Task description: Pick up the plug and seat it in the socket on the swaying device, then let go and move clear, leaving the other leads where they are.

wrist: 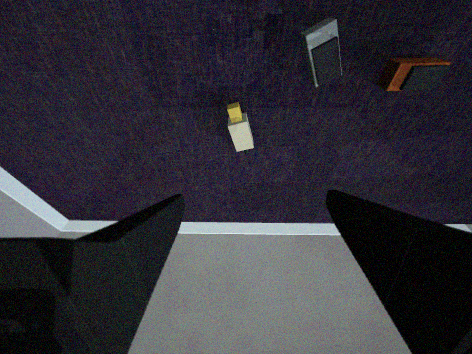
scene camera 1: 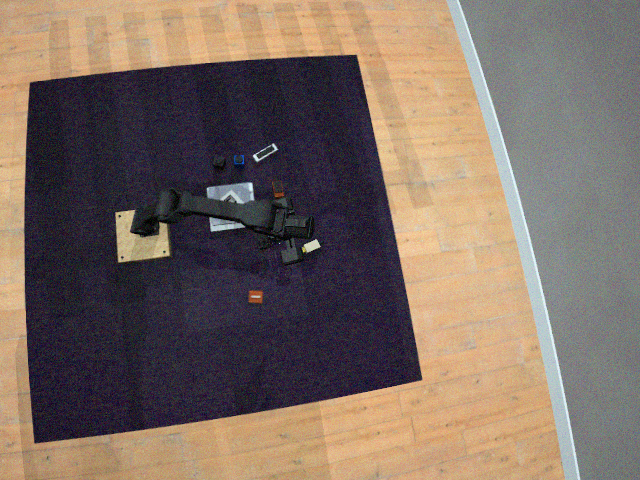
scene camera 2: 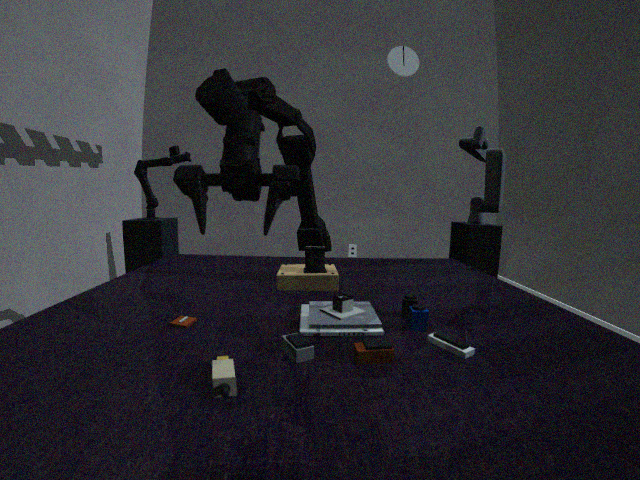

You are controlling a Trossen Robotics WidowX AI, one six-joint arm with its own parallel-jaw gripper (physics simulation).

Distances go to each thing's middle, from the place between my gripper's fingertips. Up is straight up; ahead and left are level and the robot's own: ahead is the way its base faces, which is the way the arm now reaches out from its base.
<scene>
I see my gripper 1 cm past the orange-and-black block [scene camera 2: 375,351], 21 cm to the right of it and 19 cm above it. From my hand the other things lie so: device [scene camera 2: 342,312] 18 cm behind, 19 cm to the left, 17 cm below.
</scene>
